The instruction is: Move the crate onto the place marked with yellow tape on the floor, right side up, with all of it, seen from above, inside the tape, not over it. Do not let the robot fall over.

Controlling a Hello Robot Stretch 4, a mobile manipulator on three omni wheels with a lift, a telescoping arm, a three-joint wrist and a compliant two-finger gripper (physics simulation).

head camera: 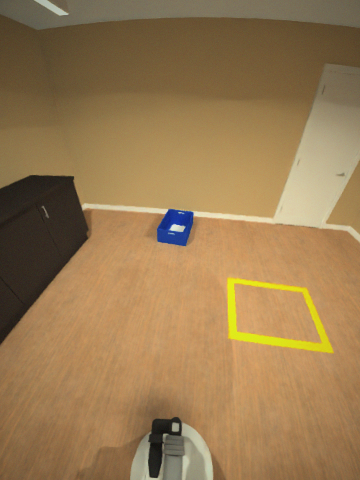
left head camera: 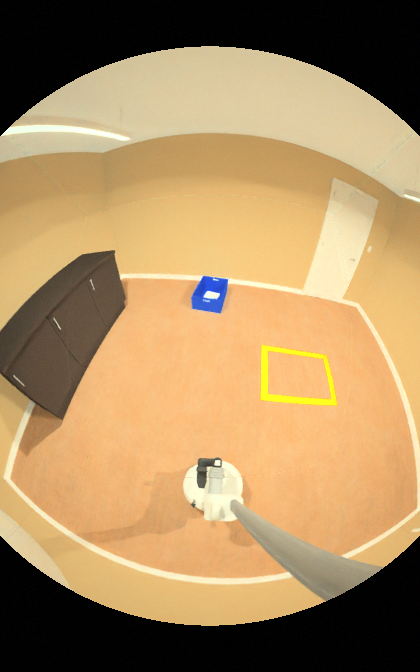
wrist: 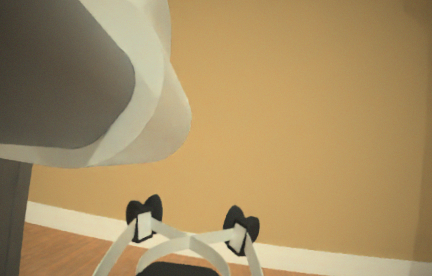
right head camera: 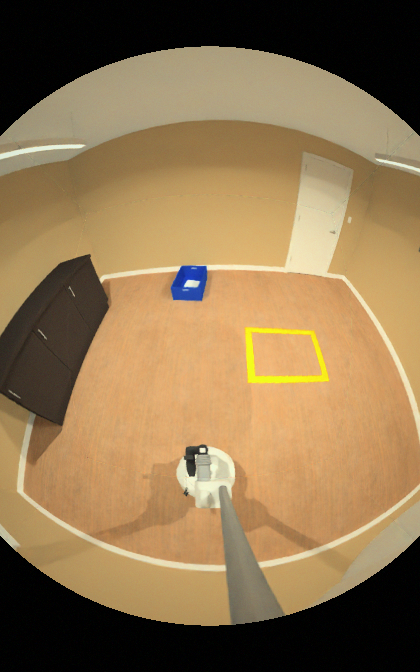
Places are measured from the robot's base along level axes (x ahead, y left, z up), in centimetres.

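Where they show: gripper, fingertip midpoint: (wrist: 193,215).
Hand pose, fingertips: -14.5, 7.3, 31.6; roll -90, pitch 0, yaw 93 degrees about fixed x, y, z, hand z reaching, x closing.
After its pixels a point has its place, as x, y, z.
The blue crate (head camera: 172,237) {201.3, 18.6, 9.4} (left head camera: 207,304) (right head camera: 188,292) stands upright on the floor near the far wall, with a white item inside on its bottom. The yellow tape (head camera: 280,342) {76.1, -85.7, -2.7} (left head camera: 299,400) (right head camera: 288,379) marks a four-sided outline on the floor, nearer to the robot and to the right of the crate; the crate is apart from it. My gripper (wrist: 193,215) {-14.5, 7.3, 31.6} is open in the wrist view, its two dark fingertips apart with nothing between them. It is folded in over the robot's base, far from the crate.
A dark cabinet (head camera: 30,235) {124.9, 141.6, 60.0} (left head camera: 75,325) (right head camera: 65,335) with several doors stands along the left wall. A white door (head camera: 317,150) {272.3, -171.6, 117.3} (left head camera: 342,240) (right head camera: 320,215) is in the far wall at the right. The far wall with its white baseboard runs close behind the crate.
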